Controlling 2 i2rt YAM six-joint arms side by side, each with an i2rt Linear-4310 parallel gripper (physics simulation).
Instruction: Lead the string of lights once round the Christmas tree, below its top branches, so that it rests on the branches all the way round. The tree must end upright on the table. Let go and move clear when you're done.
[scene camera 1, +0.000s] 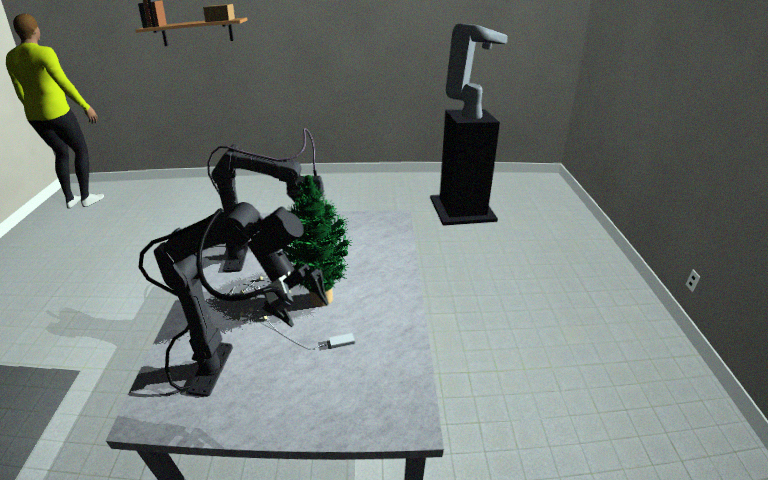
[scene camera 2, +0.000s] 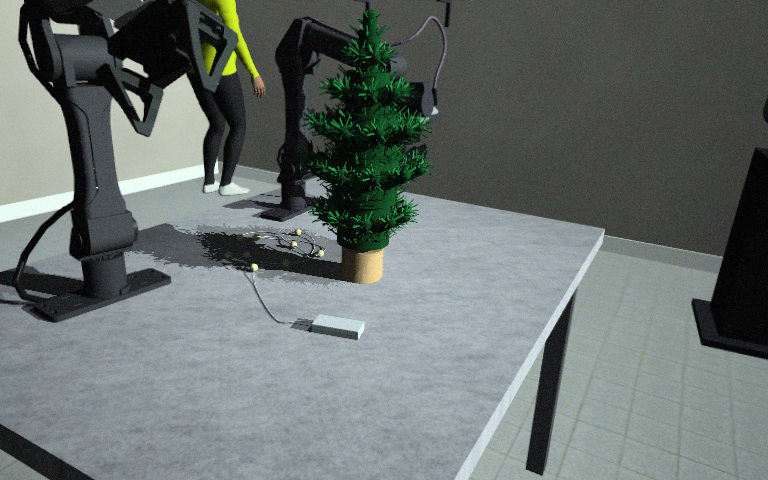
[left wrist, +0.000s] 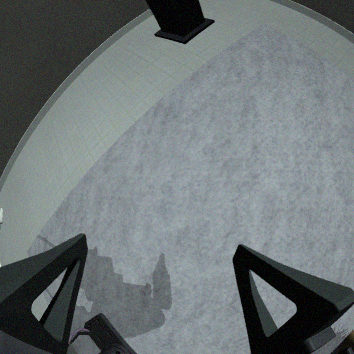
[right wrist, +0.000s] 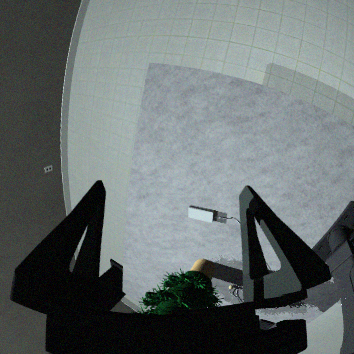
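Seen in the pictures: left gripper, fingertip midpoint: (left wrist: 163, 250); right gripper, fingertip midpoint: (scene camera 1: 310, 315) (scene camera 2: 174, 113) (right wrist: 174, 188); left arm's base, link origin: (scene camera 1: 237, 256) (scene camera 2: 293, 210) (left wrist: 122, 353); right arm's base, link origin: (scene camera 1: 211, 368) (scene camera 2: 108, 295) (right wrist: 336, 233).
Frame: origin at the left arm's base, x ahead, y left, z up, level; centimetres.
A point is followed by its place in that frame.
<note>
The green Christmas tree (scene camera 1: 320, 243) {x 37.8, y -37.7, z 29.8 cm} (scene camera 2: 370, 141) {x 39.2, y -34.4, z 27.3 cm} (right wrist: 185, 292) {x 36.1, y -35.6, z 17.7 cm} stands upright on its tan base (scene camera 2: 362, 266) {x 37.3, y -32.0, z 3.5 cm} (right wrist: 202, 266) {x 35.9, y -32.4, z 3.8 cm}. The string of lights (scene camera 2: 254, 267) {x 17.1, y -38.1, z 1.1 cm} (scene camera 1: 265, 318) {x 16.9, y -38.2, z 1.2 cm} lies loosely coiled on the table beside the tree, partly in its shadow. Its wire runs to a white box (scene camera 1: 341, 340) {x 42.2, y -50.1, z 1.4 cm} (scene camera 2: 338, 326) {x 42.9, y -50.6, z 1.4 cm} (right wrist: 201, 213) {x 41.9, y -50.2, z 1.5 cm} lying on the table. My right gripper (right wrist: 174, 188) {x 37.0, y -73.9, z 35.1 cm} (scene camera 2: 180, 112) {x 37.0, y -73.9, z 35.1 cm} (scene camera 1: 308, 314) {x 37.0, y -73.9, z 35.1 cm} is open and empty, raised above the table. My left gripper (left wrist: 163, 250) {x 30.2, y 9.1, z 16.7 cm} is open and empty; in both scene views the tree largely hides it.
The grey table (scene camera 1: 339, 407) {x 41.1, y -73.9, z 0.0 cm} (scene camera 2: 453, 339) {x 59.0, y -42.9, z 0.0 cm} (left wrist: 225, 125) {x 44.4, y 18.7, z 0.0 cm} carries both arm bases, the right arm's (scene camera 2: 104, 288) {x 4.6, y -60.4, z 2.7 cm} and the left arm's (scene camera 2: 286, 209) {x 0.1, y -3.3, z 1.0 cm}. The left forearm reaches behind the tree in scene camera 2. A black pedestal (scene camera 1: 470, 169) (left wrist: 180, 17) stands on the floor beyond the table.
</note>
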